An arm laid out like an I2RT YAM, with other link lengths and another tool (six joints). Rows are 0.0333 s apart.
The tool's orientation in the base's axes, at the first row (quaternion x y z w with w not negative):
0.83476 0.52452 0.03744 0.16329
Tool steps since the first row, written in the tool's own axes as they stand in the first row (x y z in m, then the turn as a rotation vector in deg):
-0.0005 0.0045 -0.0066 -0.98 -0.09 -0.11
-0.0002 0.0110 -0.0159 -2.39 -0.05 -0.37
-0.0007 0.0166 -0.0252 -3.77 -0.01 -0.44
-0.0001 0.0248 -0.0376 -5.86 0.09 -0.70
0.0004 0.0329 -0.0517 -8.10 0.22 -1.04
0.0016 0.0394 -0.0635 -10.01 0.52 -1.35
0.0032 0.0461 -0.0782 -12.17 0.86 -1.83
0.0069 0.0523 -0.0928 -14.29 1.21 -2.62
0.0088 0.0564 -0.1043 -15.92 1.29 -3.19
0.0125 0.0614 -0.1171 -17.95 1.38 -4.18
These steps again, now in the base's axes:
0.0021 -0.0007 0.0077 -0.54 -0.81 0.18
0.0057 -0.0008 0.0185 -1.20 -2.02 0.59
0.0081 -0.0013 0.0290 -1.80 -3.24 0.82
0.0126 -0.0011 0.0432 -2.71 -5.08 1.33
0.0165 -0.0006 0.0590 -3.67 -7.04 1.93
0.0199 0.0006 0.0721 -4.34 -8.78 2.53
0.0230 0.0028 0.0878 -5.12 -10.72 3.32
0.0265 0.0070 0.1032 -5.95 -12.56 4.40
0.0282 0.0098 0.1151 -6.75 -13.90 5.15
0.0312 0.0141 0.1283 -7.81 -15.51 6.33

